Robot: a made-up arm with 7 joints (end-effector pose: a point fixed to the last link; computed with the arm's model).
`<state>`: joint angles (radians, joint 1 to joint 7).
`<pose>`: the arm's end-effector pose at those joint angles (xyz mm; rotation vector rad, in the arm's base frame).
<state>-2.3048 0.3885 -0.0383 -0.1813 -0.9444 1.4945 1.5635</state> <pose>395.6 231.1 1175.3 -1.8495 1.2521 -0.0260</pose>
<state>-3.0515 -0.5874 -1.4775 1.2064 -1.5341 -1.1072 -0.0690</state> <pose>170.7 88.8 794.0 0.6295 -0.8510 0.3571</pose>
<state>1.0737 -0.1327 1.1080 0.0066 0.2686 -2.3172 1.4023</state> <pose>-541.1 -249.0 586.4 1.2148 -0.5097 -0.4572</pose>
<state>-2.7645 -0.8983 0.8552 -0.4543 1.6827 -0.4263 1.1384</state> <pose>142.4 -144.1 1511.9 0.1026 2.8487 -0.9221</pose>
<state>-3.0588 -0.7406 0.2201 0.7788 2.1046 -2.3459 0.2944</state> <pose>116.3 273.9 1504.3 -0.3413 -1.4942 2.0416</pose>
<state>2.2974 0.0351 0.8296 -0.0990 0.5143 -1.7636 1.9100</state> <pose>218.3 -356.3 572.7 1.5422 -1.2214 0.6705</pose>
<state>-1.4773 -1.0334 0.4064 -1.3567 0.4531 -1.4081 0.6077</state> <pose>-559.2 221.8 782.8 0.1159 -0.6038 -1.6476</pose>
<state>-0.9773 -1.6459 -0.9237 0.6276 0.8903 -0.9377 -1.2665</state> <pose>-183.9 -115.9 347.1 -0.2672 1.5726 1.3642</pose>
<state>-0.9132 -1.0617 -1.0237 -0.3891 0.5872 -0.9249 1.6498</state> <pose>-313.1 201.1 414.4 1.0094 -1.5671 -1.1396</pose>
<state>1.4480 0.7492 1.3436 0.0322 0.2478 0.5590 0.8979</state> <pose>-272.5 -345.1 1101.1 -0.8528 -0.1417 1.0705</pose>
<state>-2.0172 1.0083 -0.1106 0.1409 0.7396 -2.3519 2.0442</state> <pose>203.5 210.1 471.5 1.5883 0.8163 1.1687</pose>
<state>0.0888 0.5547 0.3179 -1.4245 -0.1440 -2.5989 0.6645</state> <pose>-60.8 113.0 894.6 1.2977 -2.5487 -0.5257</pose>
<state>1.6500 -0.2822 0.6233 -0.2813 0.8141 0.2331 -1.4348</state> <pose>-32.1 -571.8 998.4 -1.2873 0.7822 -0.5640</pose>
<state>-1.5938 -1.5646 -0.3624 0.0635 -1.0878 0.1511 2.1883</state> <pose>-313.5 -189.1 812.2 0.5476 -2.7763 -0.7297</pose>
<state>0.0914 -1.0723 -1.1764 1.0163 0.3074 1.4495 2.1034</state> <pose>-249.6 -226.6 943.7 0.1893 1.8657 -1.1306</pose>
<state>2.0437 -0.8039 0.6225 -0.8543 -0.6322 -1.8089 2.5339</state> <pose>-40.6 22.5 697.6 3.0851 0.0814 0.5855</pose>
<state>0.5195 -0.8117 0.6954 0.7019 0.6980 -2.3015 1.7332</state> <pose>-430.3 -529.3 806.2 0.5155 -0.3931 -0.1895</pose>
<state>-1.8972 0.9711 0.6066 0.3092 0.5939 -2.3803 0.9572</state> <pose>388.5 204.4 749.5 0.3751 0.7744 2.1645</pose>
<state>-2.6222 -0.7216 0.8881 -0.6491 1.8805 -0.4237 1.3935</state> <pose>278.7 -98.9 1447.5 -0.1939 2.9083 -0.9357</pose>
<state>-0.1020 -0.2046 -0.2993 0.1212 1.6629 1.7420 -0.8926</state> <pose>-238.8 29.1 865.4 -2.6296 1.6221 -0.5037</pose>
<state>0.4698 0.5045 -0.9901 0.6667 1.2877 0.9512 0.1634</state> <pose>-287.0 -133.9 845.9 -1.3099 0.0723 -0.1725</pose>
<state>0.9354 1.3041 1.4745 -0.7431 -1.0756 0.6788 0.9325</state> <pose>-520.0 -154.5 1300.9 -0.8672 -0.6566 -0.1345</pose>
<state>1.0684 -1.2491 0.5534 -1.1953 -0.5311 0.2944 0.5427</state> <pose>-50.5 -429.2 1062.1 -0.0432 -2.2100 0.9188</pose>
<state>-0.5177 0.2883 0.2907 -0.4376 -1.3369 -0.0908 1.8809</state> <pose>-481.6 79.4 1021.6 -0.8559 -2.5934 -0.3180</pose>
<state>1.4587 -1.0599 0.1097 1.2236 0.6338 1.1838 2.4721</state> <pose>-326.5 -97.5 1010.7 0.0069 -0.3427 -1.4806</pose>
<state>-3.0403 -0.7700 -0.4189 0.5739 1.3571 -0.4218 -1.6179</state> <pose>-270.2 376.6 1333.9 -1.5466 -1.5707 0.0395</pose>
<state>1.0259 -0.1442 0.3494 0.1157 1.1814 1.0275 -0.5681</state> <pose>-215.8 -269.1 1023.9 -2.2317 0.5186 -0.3453</pose>
